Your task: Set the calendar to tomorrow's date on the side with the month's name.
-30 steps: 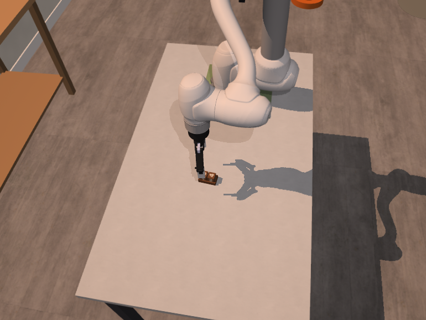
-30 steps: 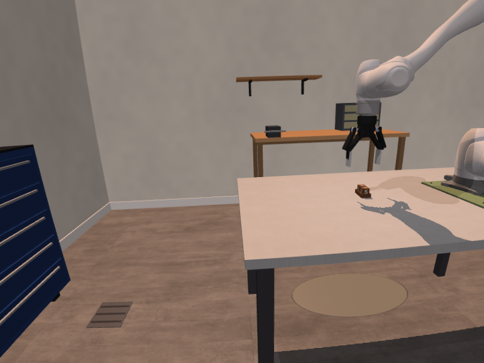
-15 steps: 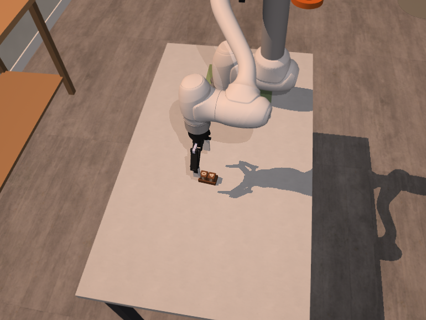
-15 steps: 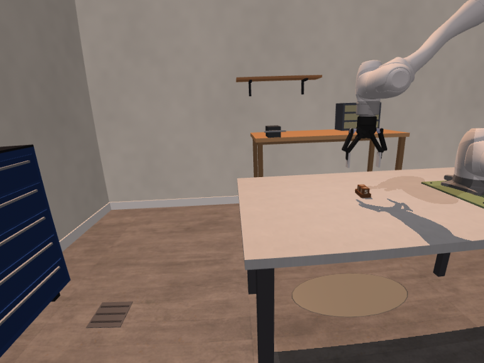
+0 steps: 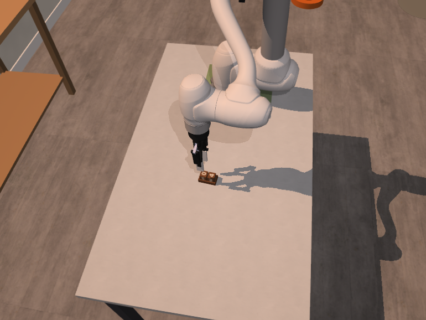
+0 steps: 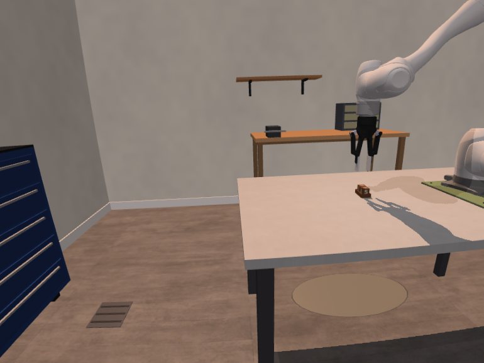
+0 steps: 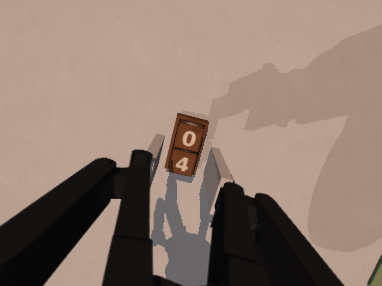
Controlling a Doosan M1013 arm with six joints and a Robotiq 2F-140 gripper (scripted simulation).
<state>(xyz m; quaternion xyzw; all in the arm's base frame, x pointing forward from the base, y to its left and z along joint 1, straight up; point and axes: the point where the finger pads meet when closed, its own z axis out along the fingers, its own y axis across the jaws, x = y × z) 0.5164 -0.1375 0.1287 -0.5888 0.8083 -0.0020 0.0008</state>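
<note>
My gripper is now 11 cm above the brown digit cube. Round my hand: tray 2 cm to the left, 13 cm below.
</note>
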